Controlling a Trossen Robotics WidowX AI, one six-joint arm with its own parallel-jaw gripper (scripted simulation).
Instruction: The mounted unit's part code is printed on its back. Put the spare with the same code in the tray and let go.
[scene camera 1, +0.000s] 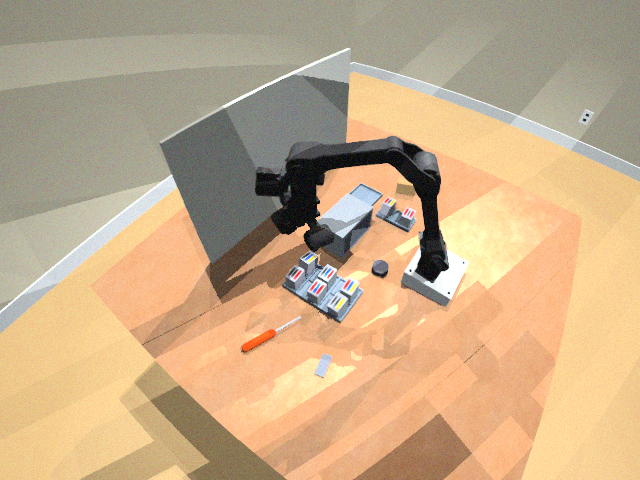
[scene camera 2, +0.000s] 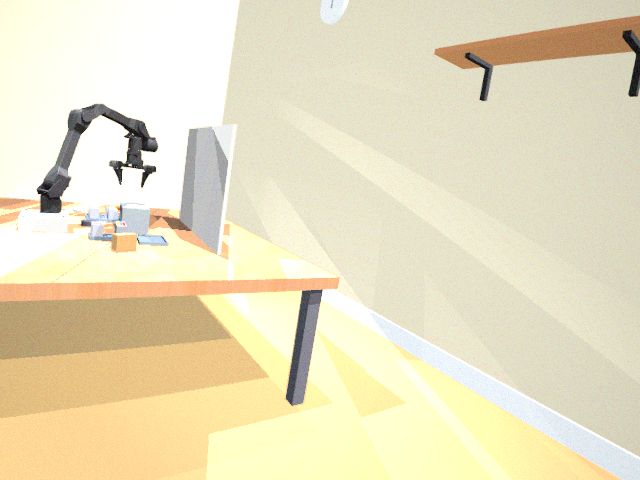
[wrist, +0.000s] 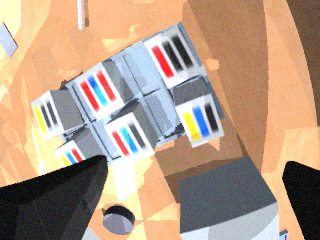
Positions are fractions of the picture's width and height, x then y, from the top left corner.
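There's a black puck (wrist: 0.36, 0.90) here, and a mounted unit (scene camera 1: 0.55, 0.46) that scene camera 2 shows too (scene camera 2: 0.21, 0.45). I can also see a tall grey panel (scene camera 1: 0.33, 0.33), and the panel is there in scene camera 2 as well (scene camera 2: 0.33, 0.32). As for my gripper (scene camera 1: 0.48, 0.50), it's open and holds nothing, and the wrist view shows my gripper too (wrist: 0.63, 0.71).
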